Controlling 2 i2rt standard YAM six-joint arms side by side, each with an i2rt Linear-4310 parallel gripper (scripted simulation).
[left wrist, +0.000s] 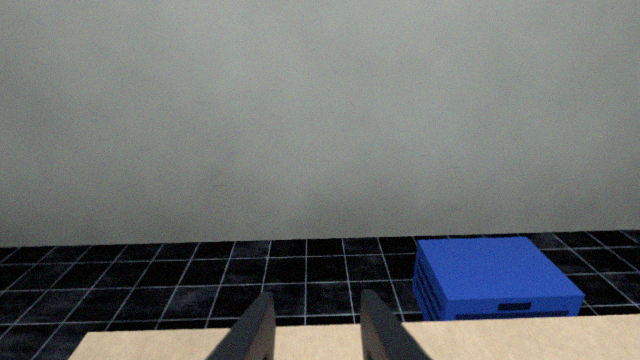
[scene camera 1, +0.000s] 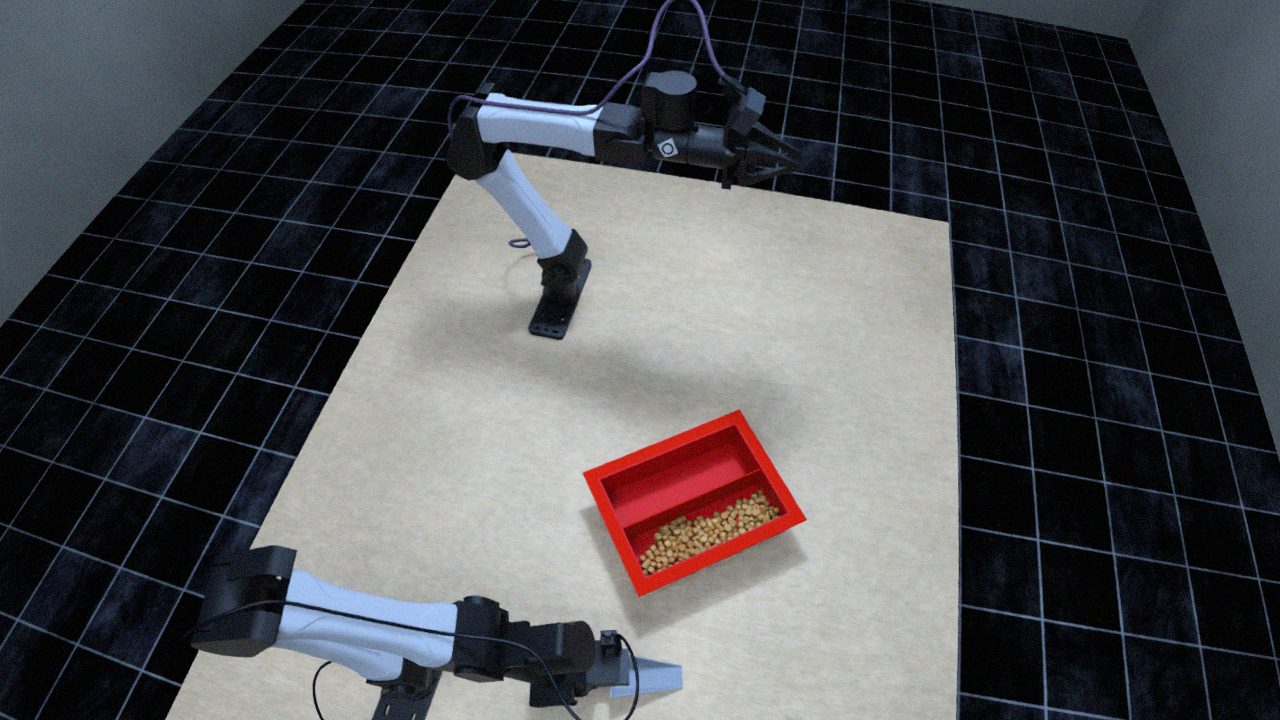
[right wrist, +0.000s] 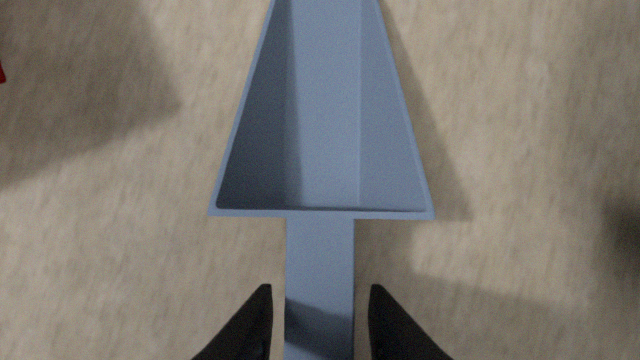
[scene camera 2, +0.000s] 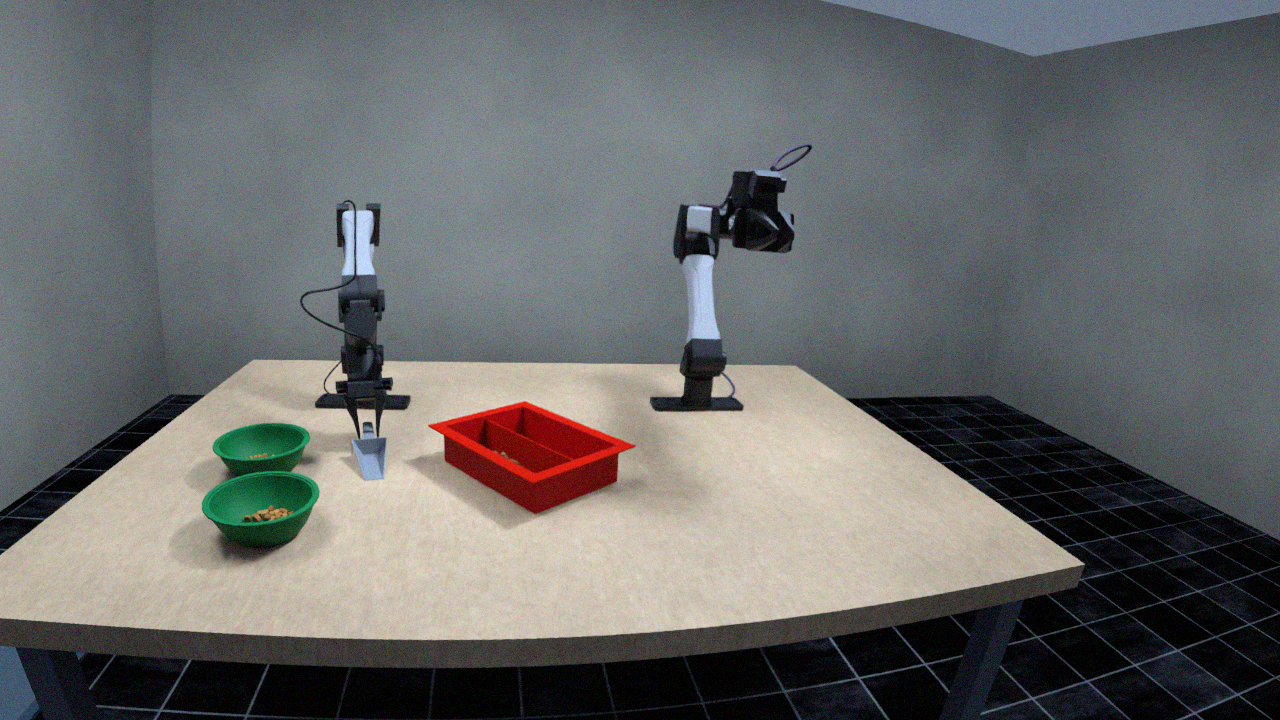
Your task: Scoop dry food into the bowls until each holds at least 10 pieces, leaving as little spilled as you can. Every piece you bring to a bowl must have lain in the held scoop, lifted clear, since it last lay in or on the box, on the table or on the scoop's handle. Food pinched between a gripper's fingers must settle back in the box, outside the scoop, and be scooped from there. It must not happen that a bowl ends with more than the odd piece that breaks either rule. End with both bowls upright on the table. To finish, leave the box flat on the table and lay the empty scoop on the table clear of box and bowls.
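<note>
Scene camera 1 shows me a red box (scene camera 1: 653, 486), and scene camera 2 shows the red box as well (scene camera 2: 539, 439). In scene camera 2 there's also my left gripper (scene camera 2: 785, 234), my right gripper (scene camera 2: 368, 438), a grey-blue scoop (scene camera 2: 371, 452), a green bowl (scene camera 2: 275, 439) and a green bowl (scene camera 2: 226, 504). The right wrist view gives me the grey-blue scoop (right wrist: 322, 136). In the left wrist view I can see my left gripper (left wrist: 317, 308). The red box is out of frame in the left wrist view, and the grey-blue scoop is out of frame in the left wrist view too.
</note>
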